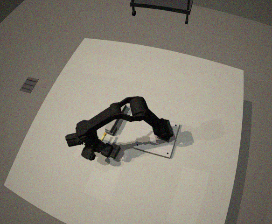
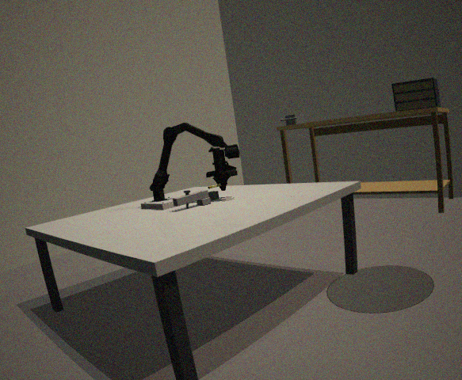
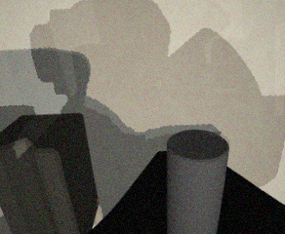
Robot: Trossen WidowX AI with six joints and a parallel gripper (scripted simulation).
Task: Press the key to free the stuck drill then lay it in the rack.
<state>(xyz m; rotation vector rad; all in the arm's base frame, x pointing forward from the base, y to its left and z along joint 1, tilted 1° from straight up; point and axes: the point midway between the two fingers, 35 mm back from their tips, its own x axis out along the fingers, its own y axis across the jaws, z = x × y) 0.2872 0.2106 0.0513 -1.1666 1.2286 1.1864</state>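
The rack lies 70 mm behind my gripper tip, 30 mm to the right of it and 20 mm below it. Also, from my gripper tip: blue key (10 mm behind, 220 mm to the right, 10 mm above); grey fixture block (200 mm to the right, 10 mm below).
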